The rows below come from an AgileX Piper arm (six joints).
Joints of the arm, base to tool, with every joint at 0 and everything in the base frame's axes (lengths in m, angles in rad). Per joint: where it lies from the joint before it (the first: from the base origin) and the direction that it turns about. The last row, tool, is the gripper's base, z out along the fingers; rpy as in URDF.
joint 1: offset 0.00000 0.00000 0.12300 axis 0 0 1
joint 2: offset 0.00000 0.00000 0.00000 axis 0 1 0
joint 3: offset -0.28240 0.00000 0.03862 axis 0 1 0
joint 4: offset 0.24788 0.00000 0.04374 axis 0.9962 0 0.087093
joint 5: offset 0.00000 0.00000 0.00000 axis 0 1 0
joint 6: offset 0.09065 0.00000 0.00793 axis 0.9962 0 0.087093
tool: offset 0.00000 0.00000 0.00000 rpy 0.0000 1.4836 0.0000
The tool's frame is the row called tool.
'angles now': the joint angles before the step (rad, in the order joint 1, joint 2, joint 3, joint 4, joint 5, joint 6). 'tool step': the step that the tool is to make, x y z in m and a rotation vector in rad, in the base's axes. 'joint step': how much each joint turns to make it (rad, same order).
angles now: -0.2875 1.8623 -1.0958 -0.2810 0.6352 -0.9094
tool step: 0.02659 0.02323 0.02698 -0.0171 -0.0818 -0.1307
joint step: 0.0958 0.0025 -0.1186 -0.0690 0.0876 0.2605
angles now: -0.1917 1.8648 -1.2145 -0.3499 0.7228 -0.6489
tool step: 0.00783 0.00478 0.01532 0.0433 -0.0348 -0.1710
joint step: 0.0189 0.0027 -0.0728 0.0168 0.0879 0.1682
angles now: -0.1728 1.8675 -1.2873 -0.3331 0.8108 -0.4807
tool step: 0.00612 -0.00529 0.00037 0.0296 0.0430 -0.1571
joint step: -0.0070 0.0447 -0.0769 0.0109 0.1153 0.1194
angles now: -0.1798 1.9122 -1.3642 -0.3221 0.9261 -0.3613
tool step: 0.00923 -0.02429 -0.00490 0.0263 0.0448 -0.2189
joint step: -0.0536 0.0829 -0.1163 0.0137 0.1228 0.1312
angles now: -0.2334 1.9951 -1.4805 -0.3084 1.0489 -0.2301
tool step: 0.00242 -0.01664 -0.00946 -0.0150 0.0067 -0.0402
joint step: -0.0349 0.0382 -0.0219 -0.0213 -0.0093 0.0177
